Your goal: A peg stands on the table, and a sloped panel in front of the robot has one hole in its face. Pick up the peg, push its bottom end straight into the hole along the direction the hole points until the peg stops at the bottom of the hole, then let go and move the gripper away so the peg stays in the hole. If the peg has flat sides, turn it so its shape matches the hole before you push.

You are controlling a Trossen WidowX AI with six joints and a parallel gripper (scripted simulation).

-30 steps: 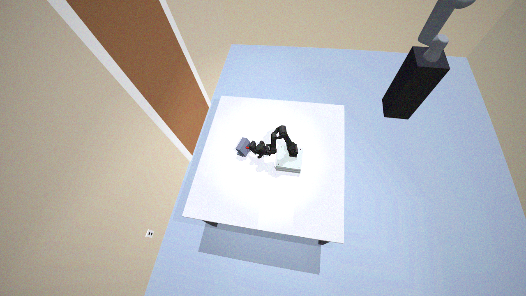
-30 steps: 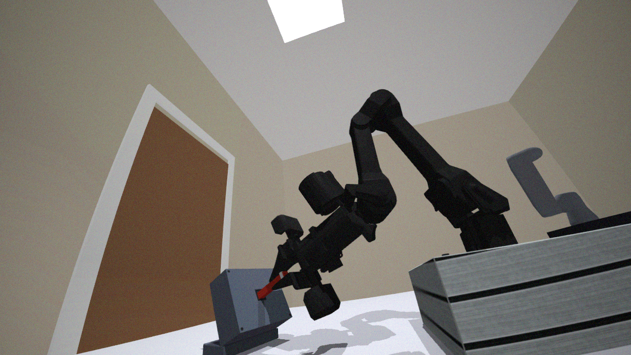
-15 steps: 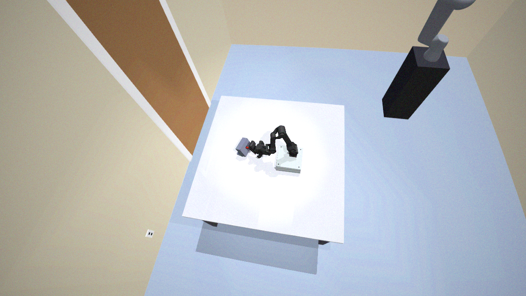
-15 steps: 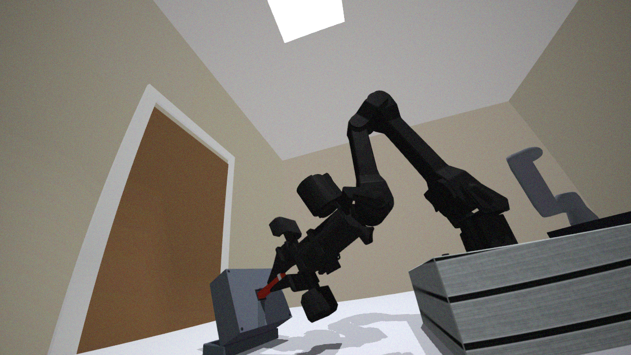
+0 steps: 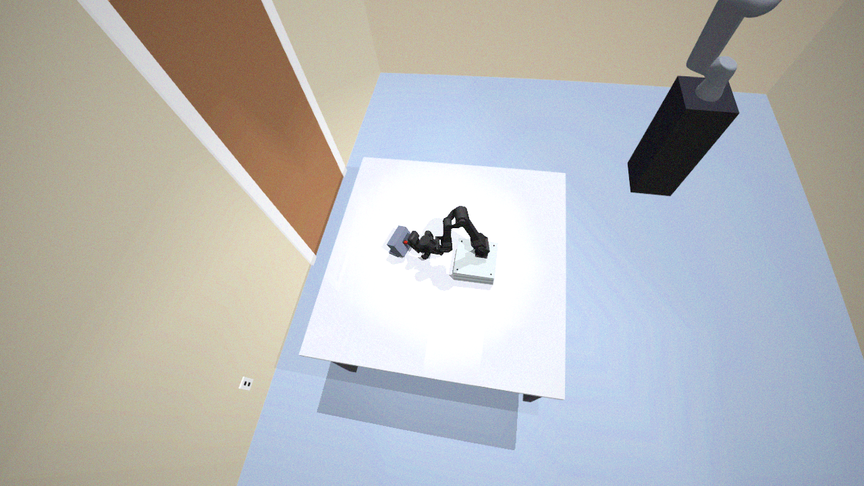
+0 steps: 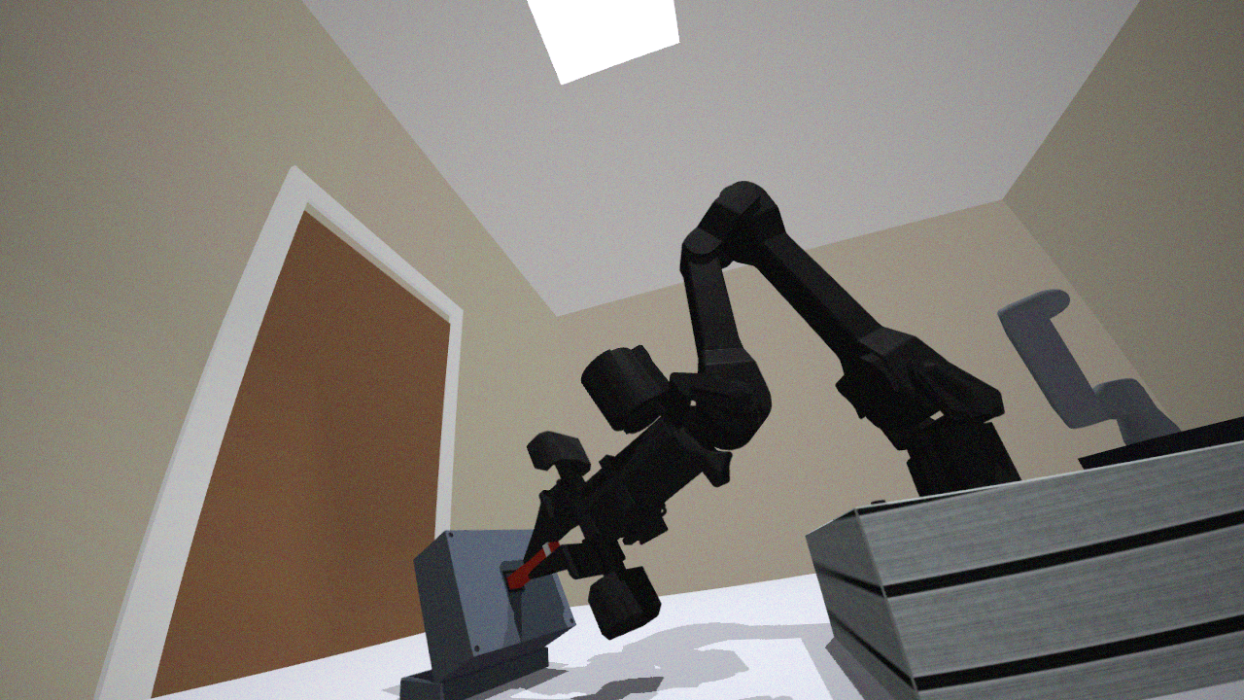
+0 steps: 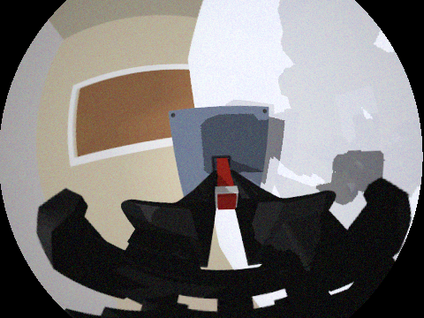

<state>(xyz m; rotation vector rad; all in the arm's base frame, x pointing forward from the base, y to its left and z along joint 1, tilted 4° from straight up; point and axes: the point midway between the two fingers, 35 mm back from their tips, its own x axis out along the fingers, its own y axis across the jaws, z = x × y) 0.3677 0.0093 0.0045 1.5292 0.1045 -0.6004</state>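
Right now the sloped panel is 4 cm ahead of my gripper tip, 2 cm below it and 1 cm to the right of it. From my gripper tip the other things lie so: red peg (1 cm behind, 1 cm above).
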